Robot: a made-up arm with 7 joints.
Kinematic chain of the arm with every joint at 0, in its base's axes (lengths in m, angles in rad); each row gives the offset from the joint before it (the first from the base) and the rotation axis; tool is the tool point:
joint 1: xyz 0 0.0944 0 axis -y
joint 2: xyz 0 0.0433 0 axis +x
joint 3: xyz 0 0 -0.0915 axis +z
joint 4: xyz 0 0 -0.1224 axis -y
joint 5: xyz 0 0 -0.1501 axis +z
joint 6: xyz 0 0 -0.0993 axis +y
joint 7: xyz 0 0 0 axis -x
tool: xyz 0 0 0
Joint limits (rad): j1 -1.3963..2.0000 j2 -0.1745..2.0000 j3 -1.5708..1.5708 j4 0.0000..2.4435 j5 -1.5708..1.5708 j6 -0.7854..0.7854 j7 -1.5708..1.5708
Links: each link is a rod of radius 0.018 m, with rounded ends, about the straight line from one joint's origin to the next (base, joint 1, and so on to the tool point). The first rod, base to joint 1, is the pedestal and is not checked.
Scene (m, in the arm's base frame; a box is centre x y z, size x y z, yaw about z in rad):
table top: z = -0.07
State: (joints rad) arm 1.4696 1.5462 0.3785 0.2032 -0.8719 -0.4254 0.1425
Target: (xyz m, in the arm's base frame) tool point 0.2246 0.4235 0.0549
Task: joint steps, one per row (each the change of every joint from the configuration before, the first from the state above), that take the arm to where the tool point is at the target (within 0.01 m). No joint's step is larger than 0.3 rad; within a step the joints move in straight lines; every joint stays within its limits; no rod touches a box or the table.
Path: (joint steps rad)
1: -0.1902 0.0243 -0.2309 0.2775 0.0000 0.0000 0.0000
2: -0.1901 0.0243 -0.2309 0.2775 0.0000 0.0000 0.0000
3: -0.1902 0.0244 -0.2309 0.2775 0.0000 0.0000 0.0000
4: -0.1901 0.0243 -0.2309 0.2774 0.0000 0.0000 0.0000

